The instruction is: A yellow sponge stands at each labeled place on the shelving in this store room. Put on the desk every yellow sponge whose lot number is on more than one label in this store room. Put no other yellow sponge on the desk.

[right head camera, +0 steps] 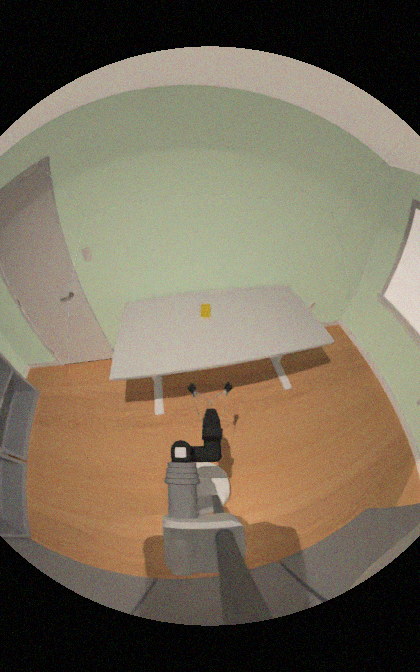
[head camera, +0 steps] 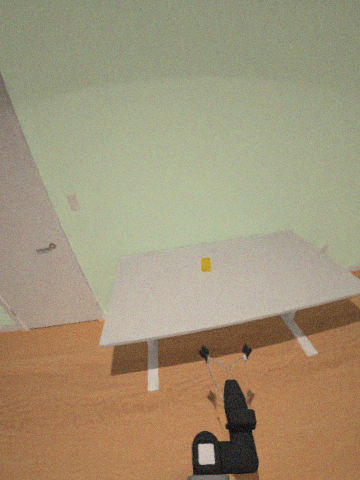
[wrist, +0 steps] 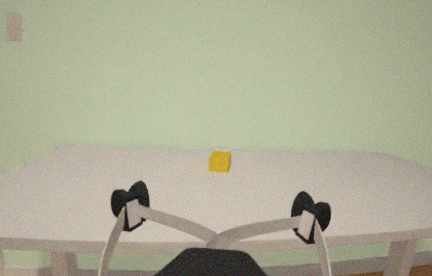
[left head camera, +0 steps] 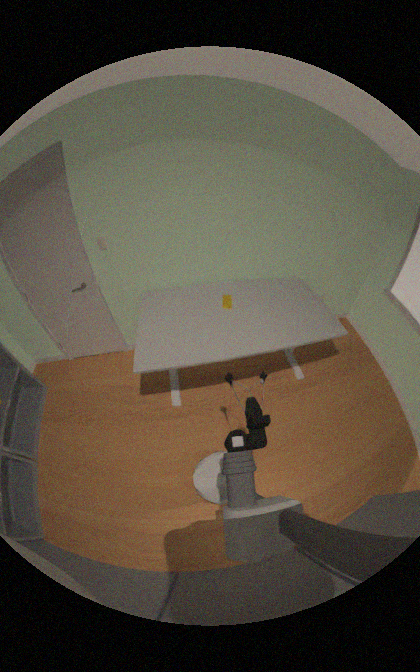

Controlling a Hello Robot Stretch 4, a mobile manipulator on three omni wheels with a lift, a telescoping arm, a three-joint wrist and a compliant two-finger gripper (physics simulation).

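Places are measured from the robot's base along level axes (x left, y back, z up), in metres.
Where they show: gripper, fingertip midpoint: [head camera: 224,346] [wrist: 220,203].
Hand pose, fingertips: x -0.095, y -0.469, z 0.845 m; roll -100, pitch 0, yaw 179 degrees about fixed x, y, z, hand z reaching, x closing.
Observation:
After its pixels a point has its place.
A yellow sponge [head camera: 206,265] {y -1.087, x -0.098, z 0.738 m} [left head camera: 227,301] [right head camera: 205,310] [wrist: 219,162] {y -1.074, x -0.096, z 0.724 m} lies on the desk [head camera: 165,305] {y -0.810, x 0.168, z 0.693 m} [left head camera: 175,340] [right head camera: 160,345] [wrist: 70,200] {y -0.783, x 0.236, z 0.693 m}, toward its wall side. My gripper [head camera: 225,352] {y -0.470, x -0.095, z 0.845 m} [left head camera: 246,377] [right head camera: 210,388] [wrist: 220,203] {y -0.470, x -0.095, z 0.845 m} is open and empty, its fingers wide apart. In the head camera view it shows in front of the desk's near edge, apart from the sponge. No label can be read in these views. In the left head camera view, a small bit of yellow shows at the left edge, by the shelving.
Grey shelving [left head camera: 24,460] [right head camera: 15,457] stands at the left, partly in view. A closed door [head camera: 30,240] {y -1.249, x 1.213, z 0.971 m} [left head camera: 55,270] [right head camera: 45,280] is left of the desk. White desk legs [head camera: 153,365] [left head camera: 175,387] [right head camera: 158,395] stand on the wooden floor. A bright panel [left head camera: 410,275] [right head camera: 407,280] is on the right wall.

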